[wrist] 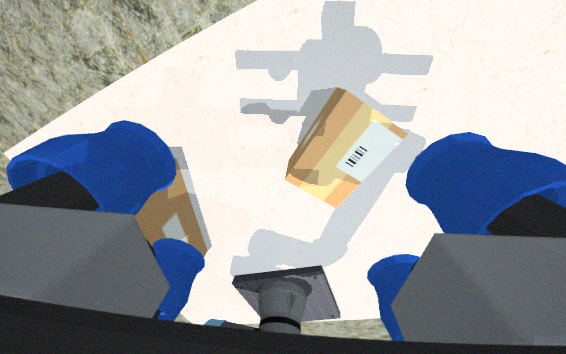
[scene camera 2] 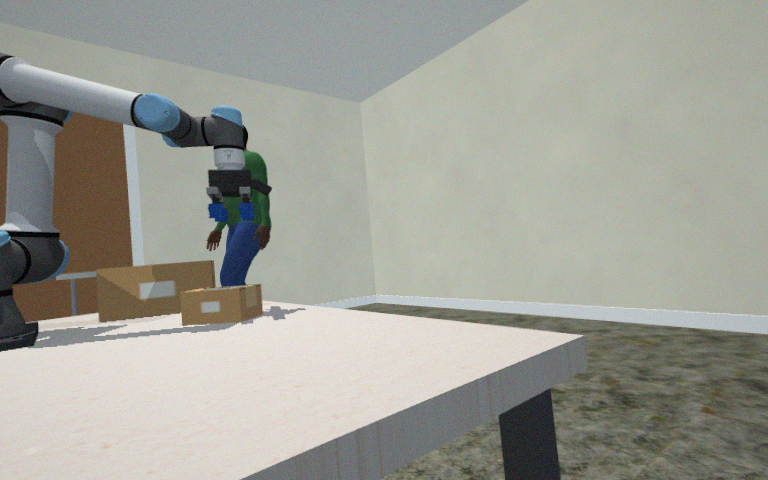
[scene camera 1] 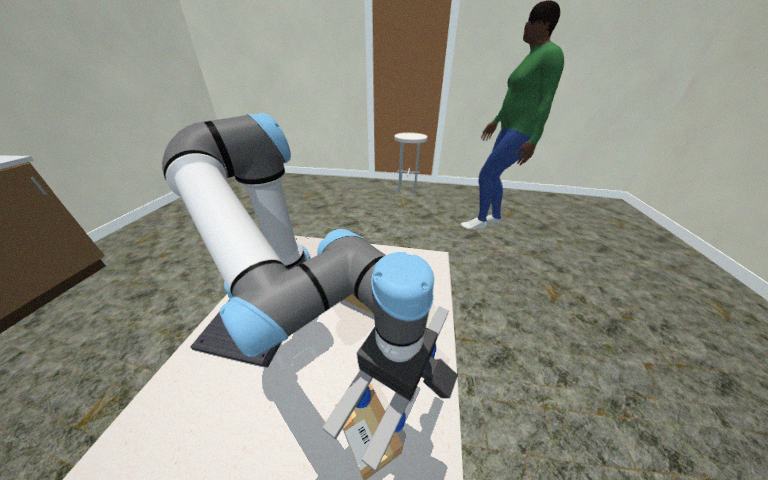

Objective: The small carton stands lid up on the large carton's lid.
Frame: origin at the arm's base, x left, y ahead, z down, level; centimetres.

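Seen in the pictures: end effector, tool point: (wrist: 285,225) (scene camera 2: 233,218); arm's base, origin of the base link: (wrist: 282,294).
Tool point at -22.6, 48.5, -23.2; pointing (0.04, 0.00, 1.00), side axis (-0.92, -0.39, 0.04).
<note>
Pixels of each thing's top centre, then the offset from my tool point to it, as dx, dy, dz. Level surfaces: height alone.
- small carton, middle of its top: (wrist: 340,159) (scene camera 2: 222,287) (scene camera 1: 367,424) -4.6, -5.7, +17.6
- large carton, middle of its top: (wrist: 116,262) (scene camera 1: 379,270) (scene camera 2: 160,264) +39.6, -9.3, +10.0
- table, its level: dz +25.4
The small carton (scene camera 1: 358,434) (scene camera 2: 212,314) (wrist: 332,137) stands on the table, lid up, with a white barcode label on its lid. The large carton (scene camera 1: 357,301) (scene camera 2: 120,297) (wrist: 159,212) stands on the table apart from it, nearer the arm's base. It is mostly hidden behind the arm in scene camera 1 and partly behind the left cups in the wrist view. My gripper (scene camera 1: 396,390) (scene camera 2: 232,211) (wrist: 290,215), with blue suction cups pointing down, is open and holds nothing. It hangs well above the small carton in scene camera 2, touching neither carton.
The table (scene camera 1: 164,424) (scene camera 2: 283,384) (wrist: 235,185) carries the arm's dark base plate (scene camera 1: 218,344) (wrist: 325,295). A person in green (scene camera 1: 532,96) (scene camera 2: 259,164) is beyond the table. A round stool (scene camera 1: 410,137) stands near the brown door. A brown cabinet (scene camera 1: 45,243) is at the left.
</note>
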